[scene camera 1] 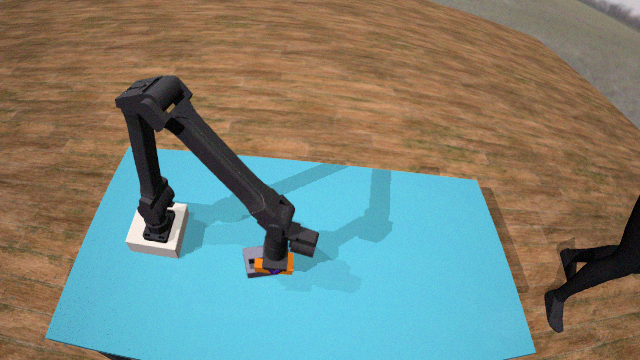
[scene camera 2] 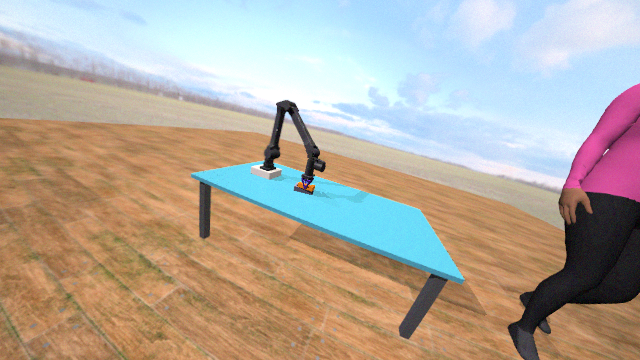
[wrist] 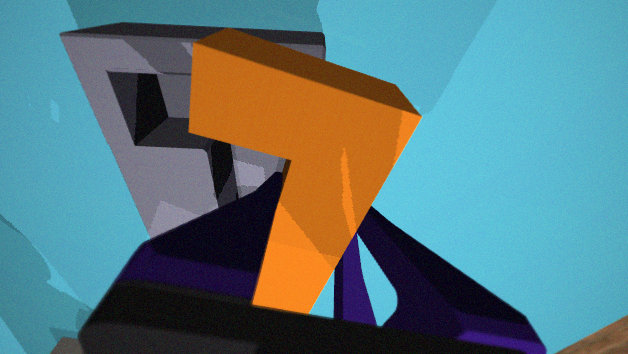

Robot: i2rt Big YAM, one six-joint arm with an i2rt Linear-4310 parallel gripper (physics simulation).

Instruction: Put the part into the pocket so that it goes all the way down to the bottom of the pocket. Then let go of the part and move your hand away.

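The orange L-shaped part is held between the purple fingers of my gripper, which is shut on it. The grey block with the pocket sits on the table below. In the wrist view the part lies over the right side of the block and overhangs it to the right, turned relative to the pocket outline. The pocket's left end and a piece of its narrow arm show uncovered; the rest is hidden. The part is above the block; whether they touch is unclear.
The arm's white base block stands on the left of the blue table. A person in a pink top and black leggings stands beyond the table's right end.
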